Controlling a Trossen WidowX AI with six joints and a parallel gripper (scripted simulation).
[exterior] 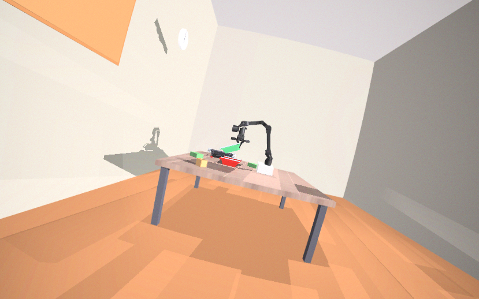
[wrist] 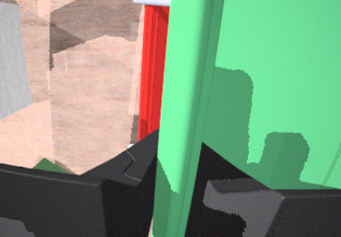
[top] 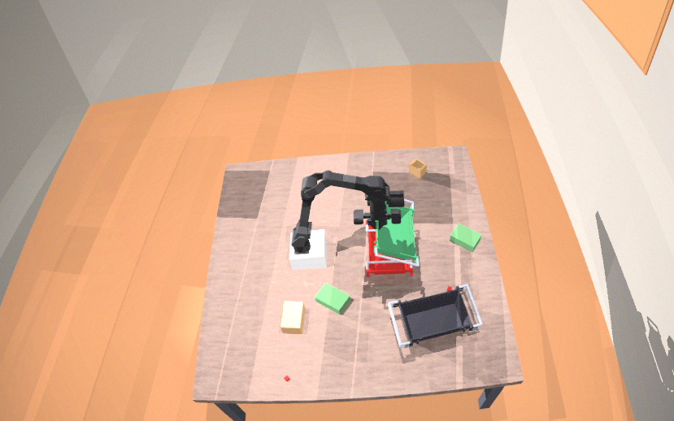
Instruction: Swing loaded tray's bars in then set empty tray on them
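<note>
The green tray is 70 mm ahead of my gripper tip. The rest, counted from my gripper tip: small tan box: 480 mm to the left, 220 mm ahead, 160 mm below; red cube: 580 mm to the right, 360 mm behind, 170 mm below.
</note>
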